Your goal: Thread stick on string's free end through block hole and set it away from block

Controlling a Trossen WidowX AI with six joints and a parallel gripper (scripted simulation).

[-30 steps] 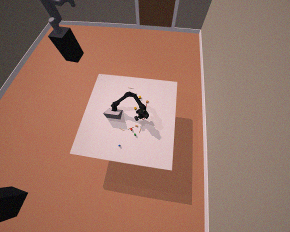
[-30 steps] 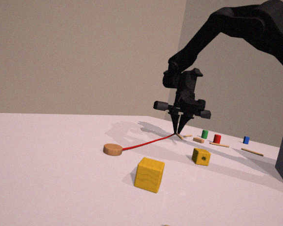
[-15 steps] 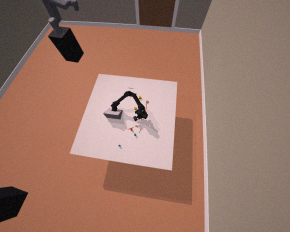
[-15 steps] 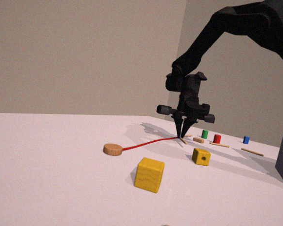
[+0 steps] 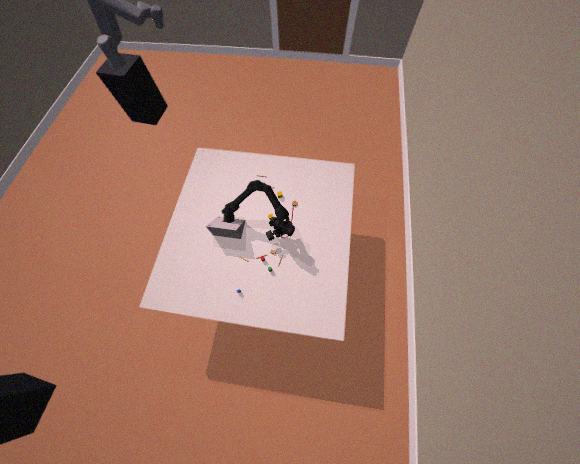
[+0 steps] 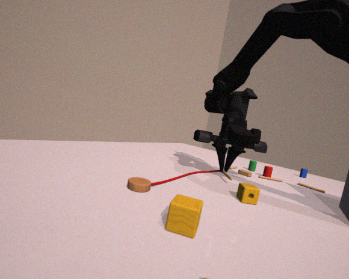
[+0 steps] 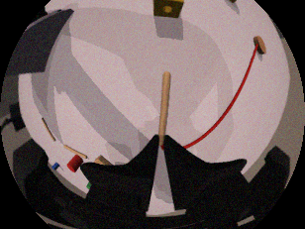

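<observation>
Now: the short wooden piece 12 cm to the right of my gripper tip, 2 cm behind it and 1 cm below it. From my gripper tip the other things lie so: thin wooden stick: 1 cm to the left, 1 cm behind; then green peg: 25 cm to the right, 1 cm behind; then red peg: 19 cm to the right, 7 cm behind.
</observation>
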